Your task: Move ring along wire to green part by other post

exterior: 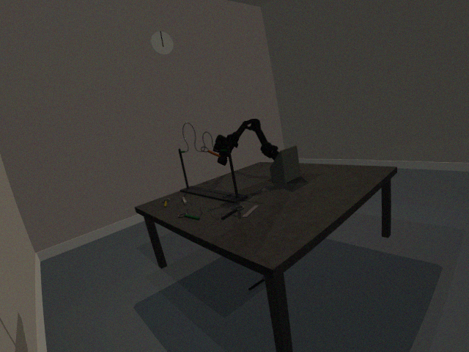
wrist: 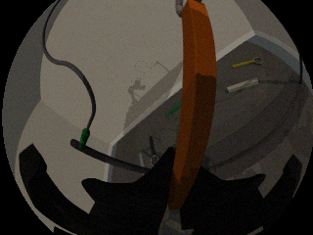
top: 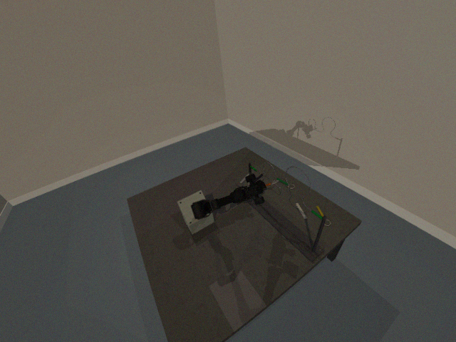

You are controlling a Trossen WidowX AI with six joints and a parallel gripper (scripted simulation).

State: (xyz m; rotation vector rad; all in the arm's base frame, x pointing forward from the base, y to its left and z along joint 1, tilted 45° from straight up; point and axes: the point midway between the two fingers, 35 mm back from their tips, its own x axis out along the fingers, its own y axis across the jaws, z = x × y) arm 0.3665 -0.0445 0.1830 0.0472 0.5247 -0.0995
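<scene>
Now: gripper tip 70 mm to the left of the ring with orange handle and 60 mm below it. From my gripper tip the other things lie so: green-handled ring 340 mm ahead, 80 mm to the left, 220 mm below; black-handled ring 170 mm ahead, 280 mm to the left, 220 mm below; white piece 210 mm ahead, 190 mm to the right, 220 mm below.
</scene>
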